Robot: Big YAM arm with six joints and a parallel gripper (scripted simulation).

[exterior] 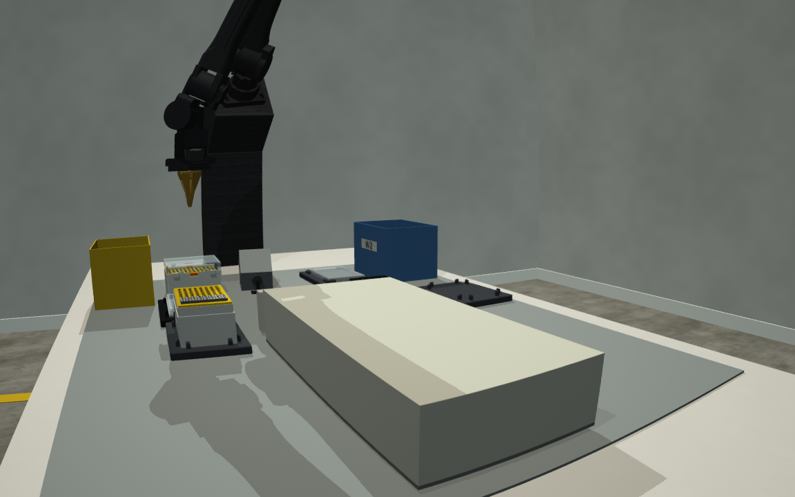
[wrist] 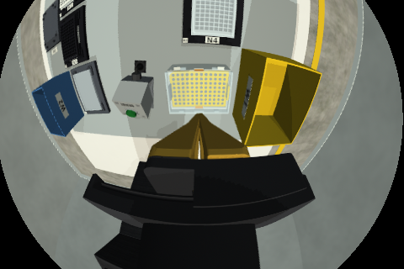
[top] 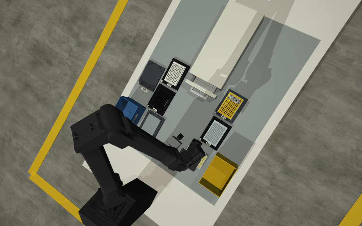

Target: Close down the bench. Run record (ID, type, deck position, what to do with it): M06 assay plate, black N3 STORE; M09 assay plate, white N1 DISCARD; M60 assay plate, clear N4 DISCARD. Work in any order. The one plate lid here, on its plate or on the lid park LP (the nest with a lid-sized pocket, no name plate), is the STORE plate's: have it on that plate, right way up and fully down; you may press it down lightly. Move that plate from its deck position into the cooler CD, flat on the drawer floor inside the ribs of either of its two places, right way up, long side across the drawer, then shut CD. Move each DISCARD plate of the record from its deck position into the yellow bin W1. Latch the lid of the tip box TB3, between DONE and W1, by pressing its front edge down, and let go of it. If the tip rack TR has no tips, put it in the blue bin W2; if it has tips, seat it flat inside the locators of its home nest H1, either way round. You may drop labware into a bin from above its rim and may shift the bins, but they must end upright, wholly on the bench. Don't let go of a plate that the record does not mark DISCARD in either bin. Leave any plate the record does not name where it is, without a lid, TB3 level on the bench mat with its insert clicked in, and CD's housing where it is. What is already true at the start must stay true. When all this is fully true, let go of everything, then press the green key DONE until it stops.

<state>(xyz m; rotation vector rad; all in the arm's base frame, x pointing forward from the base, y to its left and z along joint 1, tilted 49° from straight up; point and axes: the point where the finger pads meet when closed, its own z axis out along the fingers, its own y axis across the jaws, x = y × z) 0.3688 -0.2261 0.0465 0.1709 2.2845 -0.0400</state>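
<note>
Now: hand 130 mm above the tip box lid, 30 mm past it and 10 mm to the right of it. From my hand the other things lie so: tip box TB3: 150 mm below, 30 mm behind, 10 mm to the left; then green DONE key: 170 mm to the left, 130 mm below, 40 mm behind; then yellow bin W1: 160 mm below, 150 mm to the right, 60 mm behind.
</note>
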